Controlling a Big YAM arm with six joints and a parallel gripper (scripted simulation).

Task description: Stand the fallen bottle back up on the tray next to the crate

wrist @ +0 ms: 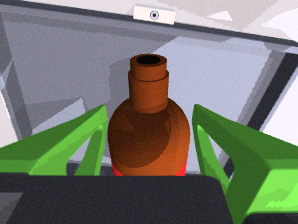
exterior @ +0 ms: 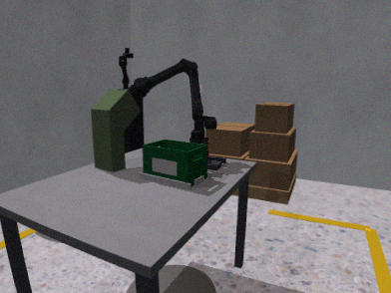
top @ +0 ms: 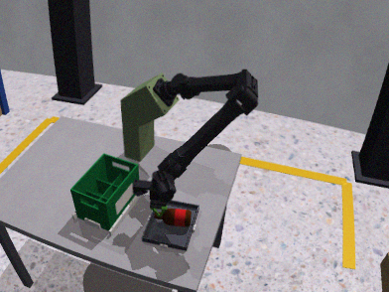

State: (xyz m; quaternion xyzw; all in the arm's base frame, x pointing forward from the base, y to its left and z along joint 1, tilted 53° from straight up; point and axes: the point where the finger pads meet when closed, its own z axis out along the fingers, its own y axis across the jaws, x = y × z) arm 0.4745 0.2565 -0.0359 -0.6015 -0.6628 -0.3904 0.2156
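Now: hand 50 mm to the right of the brown bottle, 40 mm above it and 10 mm past it. Also, from my hand: green crate (260 mm to the right, 20 mm behind, 10 mm above); then dark tray (60 mm below, 50 mm to the left).
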